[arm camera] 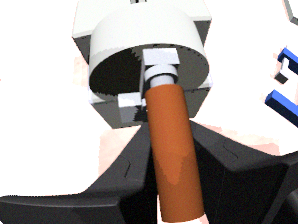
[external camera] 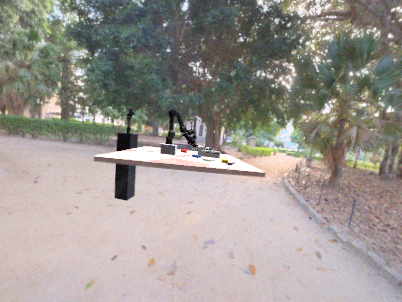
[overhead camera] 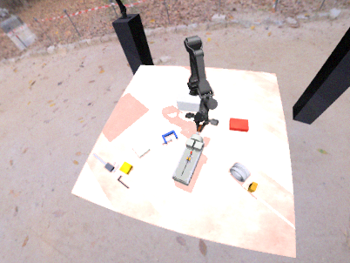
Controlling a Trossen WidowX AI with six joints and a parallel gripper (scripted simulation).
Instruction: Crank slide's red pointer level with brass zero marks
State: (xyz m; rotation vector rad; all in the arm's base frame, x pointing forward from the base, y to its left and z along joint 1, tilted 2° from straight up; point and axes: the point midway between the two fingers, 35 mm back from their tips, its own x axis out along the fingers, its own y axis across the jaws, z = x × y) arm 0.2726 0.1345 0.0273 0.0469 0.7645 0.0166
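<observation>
The crank handle is 2 cm behind my gripper tip and 3 cm above it. Round my gripper tip: white tile: 19 cm ahead, 33 cm to the right, 8 cm below; red pointer: 13 cm ahead, 1 cm below; red block: 19 cm behind, 21 cm to the left, 8 cm below.
</observation>
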